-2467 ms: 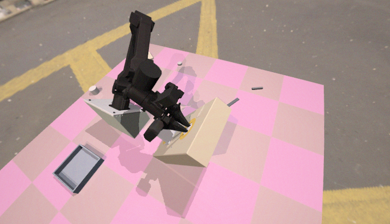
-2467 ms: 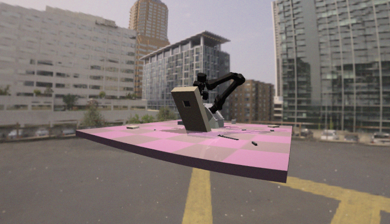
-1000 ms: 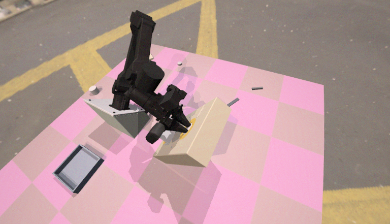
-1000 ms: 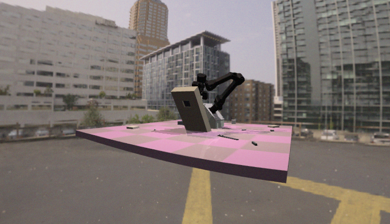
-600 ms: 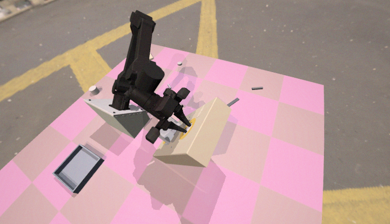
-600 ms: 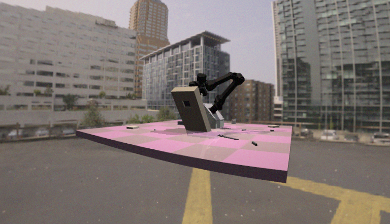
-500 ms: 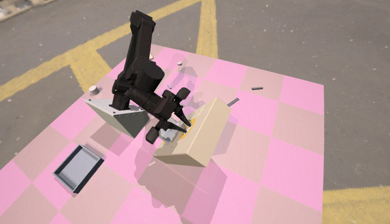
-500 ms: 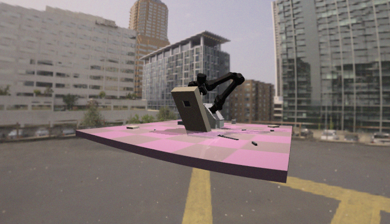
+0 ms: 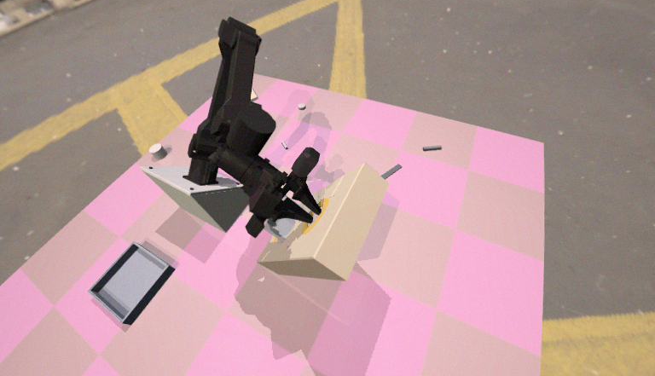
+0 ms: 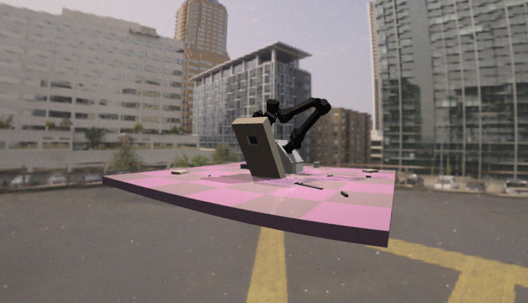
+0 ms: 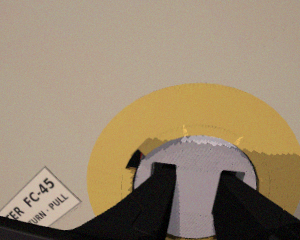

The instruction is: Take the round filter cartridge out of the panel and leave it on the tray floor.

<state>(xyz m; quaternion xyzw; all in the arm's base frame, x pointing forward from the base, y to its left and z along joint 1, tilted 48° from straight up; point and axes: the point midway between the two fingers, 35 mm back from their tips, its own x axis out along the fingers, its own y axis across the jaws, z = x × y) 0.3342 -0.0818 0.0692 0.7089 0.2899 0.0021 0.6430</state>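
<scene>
Now: the round filter cartridge 10 mm ahead of my gripper tip and 10 mm below it. The rest, counted from my gripper tip: grey tray (440 mm behind, 280 mm to the right, 220 mm below); then beige service panel (40 mm behind, 80 mm below).
</scene>
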